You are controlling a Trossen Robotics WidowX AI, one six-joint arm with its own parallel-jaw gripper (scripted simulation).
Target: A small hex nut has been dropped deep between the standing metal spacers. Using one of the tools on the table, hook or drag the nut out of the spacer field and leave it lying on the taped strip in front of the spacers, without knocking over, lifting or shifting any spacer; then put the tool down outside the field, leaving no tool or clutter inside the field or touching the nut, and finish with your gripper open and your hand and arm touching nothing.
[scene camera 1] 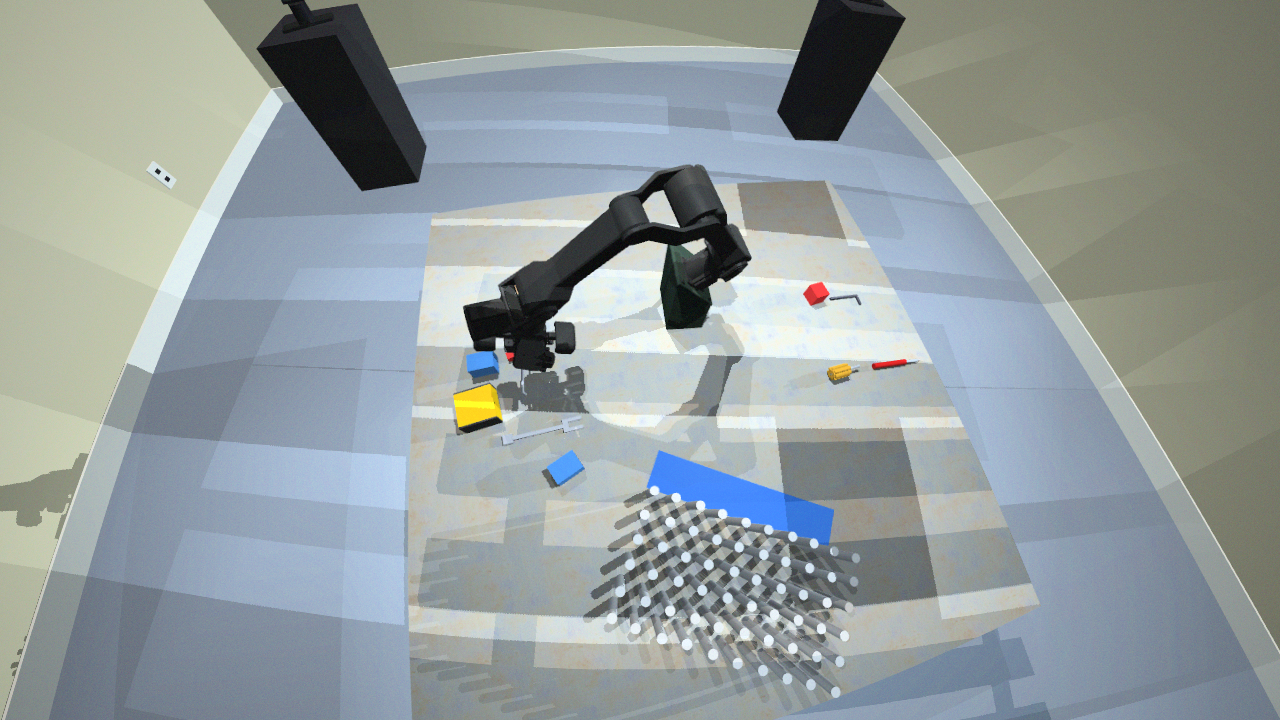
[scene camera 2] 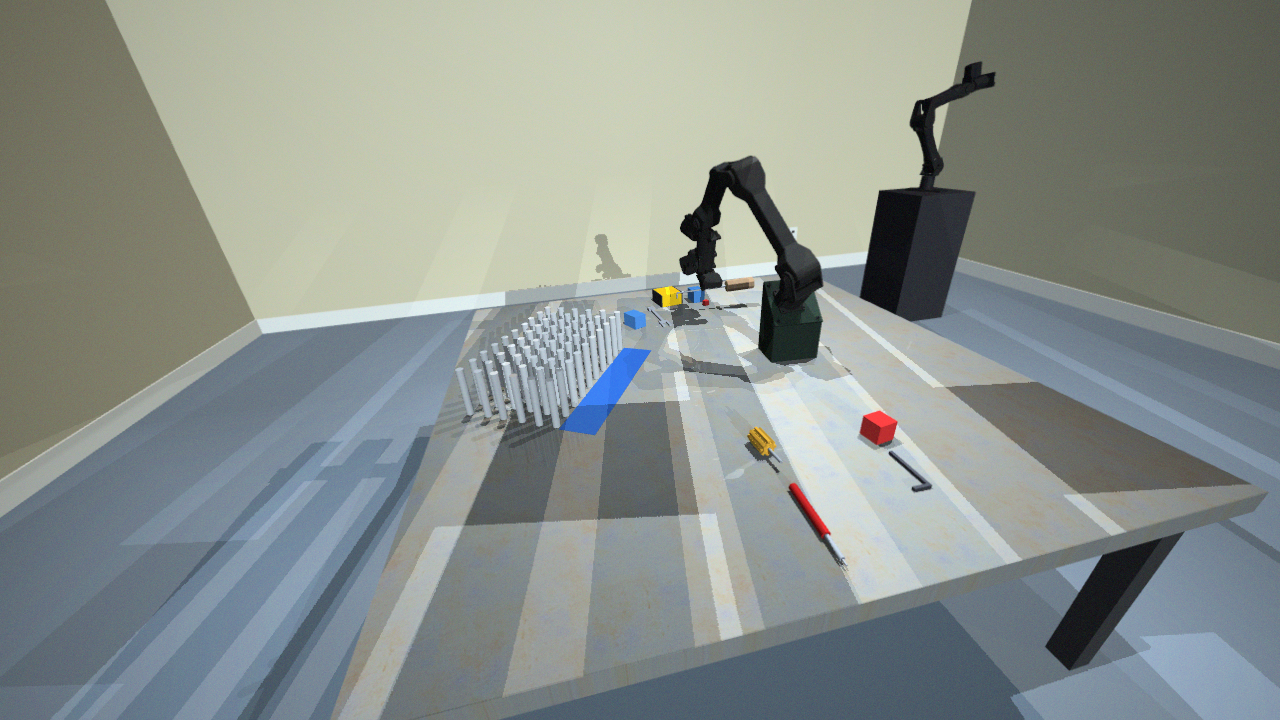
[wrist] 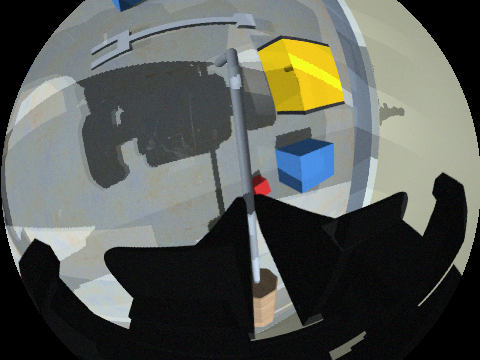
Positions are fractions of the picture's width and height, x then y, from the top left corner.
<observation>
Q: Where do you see a blue block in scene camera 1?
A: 0.44, 0.65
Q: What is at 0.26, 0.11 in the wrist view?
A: A small wrench.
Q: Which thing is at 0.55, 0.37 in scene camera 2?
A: My gripper.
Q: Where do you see a blue taped strip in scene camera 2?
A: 0.46, 0.58
</observation>
